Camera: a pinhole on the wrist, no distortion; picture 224 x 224 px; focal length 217.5 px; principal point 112.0 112.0 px. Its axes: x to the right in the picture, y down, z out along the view. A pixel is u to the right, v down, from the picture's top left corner.
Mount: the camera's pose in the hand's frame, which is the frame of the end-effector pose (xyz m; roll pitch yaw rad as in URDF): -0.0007 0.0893 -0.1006 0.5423 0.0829 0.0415
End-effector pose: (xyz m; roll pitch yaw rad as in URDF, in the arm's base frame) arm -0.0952 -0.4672 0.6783 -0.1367 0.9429 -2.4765
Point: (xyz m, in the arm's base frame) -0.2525 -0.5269 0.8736
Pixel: 54 127
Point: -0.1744 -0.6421 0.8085
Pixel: 88 217
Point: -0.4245 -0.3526 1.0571
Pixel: 18 55
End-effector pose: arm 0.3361 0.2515 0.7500 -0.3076 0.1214 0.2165
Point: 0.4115 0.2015 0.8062
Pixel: 150 37
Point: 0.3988 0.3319 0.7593
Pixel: 211 178
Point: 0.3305 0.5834 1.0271
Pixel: outside the picture
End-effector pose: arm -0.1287 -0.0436 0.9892 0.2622 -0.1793 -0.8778
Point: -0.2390 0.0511 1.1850
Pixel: 12 198
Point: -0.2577 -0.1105 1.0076
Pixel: 69 18
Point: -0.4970 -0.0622 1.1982
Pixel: 13 88
